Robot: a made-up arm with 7 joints. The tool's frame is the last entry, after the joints. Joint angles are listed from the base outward.
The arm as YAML. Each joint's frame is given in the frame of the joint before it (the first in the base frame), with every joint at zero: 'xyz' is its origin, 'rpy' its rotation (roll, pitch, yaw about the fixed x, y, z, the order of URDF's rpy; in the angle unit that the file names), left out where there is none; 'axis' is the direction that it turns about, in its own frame. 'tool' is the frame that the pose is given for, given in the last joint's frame.
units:
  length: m
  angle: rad
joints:
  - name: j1
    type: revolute
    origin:
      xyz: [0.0, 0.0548, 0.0]
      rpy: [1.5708, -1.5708, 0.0]
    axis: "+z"
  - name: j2
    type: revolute
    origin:
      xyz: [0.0, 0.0, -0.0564]
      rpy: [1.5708, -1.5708, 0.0]
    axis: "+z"
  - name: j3
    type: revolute
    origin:
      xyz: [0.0, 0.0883, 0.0]
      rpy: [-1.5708, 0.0, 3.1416]
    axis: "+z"
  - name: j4
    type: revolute
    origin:
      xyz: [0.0, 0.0, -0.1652]
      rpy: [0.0, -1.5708, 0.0]
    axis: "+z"
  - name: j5
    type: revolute
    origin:
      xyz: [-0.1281, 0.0, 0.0]
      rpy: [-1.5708, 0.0, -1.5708]
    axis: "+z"
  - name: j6
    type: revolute
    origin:
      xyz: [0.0, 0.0, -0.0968]
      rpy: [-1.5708, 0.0, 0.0]
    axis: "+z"
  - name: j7
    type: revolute
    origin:
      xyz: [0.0, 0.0, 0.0]
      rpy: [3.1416, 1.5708, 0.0]
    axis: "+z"
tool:
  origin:
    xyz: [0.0, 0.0, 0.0]
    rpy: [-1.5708, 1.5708, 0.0]
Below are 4 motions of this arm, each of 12 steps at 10 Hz.
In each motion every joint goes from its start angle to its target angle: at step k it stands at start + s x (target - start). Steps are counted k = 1, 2, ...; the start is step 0. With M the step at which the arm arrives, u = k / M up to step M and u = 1 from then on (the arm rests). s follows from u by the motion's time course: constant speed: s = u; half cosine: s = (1 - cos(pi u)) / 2; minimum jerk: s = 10 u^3 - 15 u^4 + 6 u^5.
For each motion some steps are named. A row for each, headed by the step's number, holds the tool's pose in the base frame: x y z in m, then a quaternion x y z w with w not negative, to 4 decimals.
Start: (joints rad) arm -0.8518 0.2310 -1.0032 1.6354 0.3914 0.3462 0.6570
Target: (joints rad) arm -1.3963 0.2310 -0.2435 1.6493 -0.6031 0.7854 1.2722
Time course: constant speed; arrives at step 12
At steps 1, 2, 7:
1: -0.1315 -0.0105 -0.2743 -0.6930 0.0276 -0.1829 0.6968
2: -0.1354 -0.0021 -0.2758 -0.6795 0.0479 -0.1961 0.7054
7: -0.1634 0.0495 -0.2758 -0.5891 0.2032 -0.2303 0.7474

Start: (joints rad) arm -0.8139 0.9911 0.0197 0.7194 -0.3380 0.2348 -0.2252
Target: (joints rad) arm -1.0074 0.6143 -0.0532 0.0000 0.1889 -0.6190 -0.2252
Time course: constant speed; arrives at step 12
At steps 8, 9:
8: -0.2516 0.4283 -0.2486 0.3576 0.1443 -0.2710 0.8819
9: -0.2728 0.4191 -0.2405 0.3543 0.1439 -0.2492 0.8898

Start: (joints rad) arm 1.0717 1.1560 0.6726 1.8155 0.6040 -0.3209 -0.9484
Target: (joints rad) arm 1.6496 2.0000 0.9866 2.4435 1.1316 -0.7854 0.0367
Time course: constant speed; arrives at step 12
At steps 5, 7, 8, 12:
5: -0.0929 0.2643 0.1658 -0.1834 0.7718 0.0004 0.6088
7: -0.1269 0.2245 0.1431 -0.2246 0.6931 0.1703 0.6634
8: -0.1385 0.2048 0.1292 -0.2505 0.6429 0.2518 0.6786
12: -0.1493 0.1349 0.0682 -0.3694 0.3909 0.5335 0.6527

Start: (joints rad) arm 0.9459 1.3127 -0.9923 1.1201 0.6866 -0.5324 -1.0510
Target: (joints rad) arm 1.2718 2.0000 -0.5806 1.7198 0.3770 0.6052 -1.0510
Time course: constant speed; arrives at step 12
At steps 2, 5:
2: 0.2490 0.4145 -0.0085 0.5571 -0.7606 0.1362 0.3043
5: 0.2054 0.4140 0.0609 0.6574 -0.6971 0.1328 0.2534

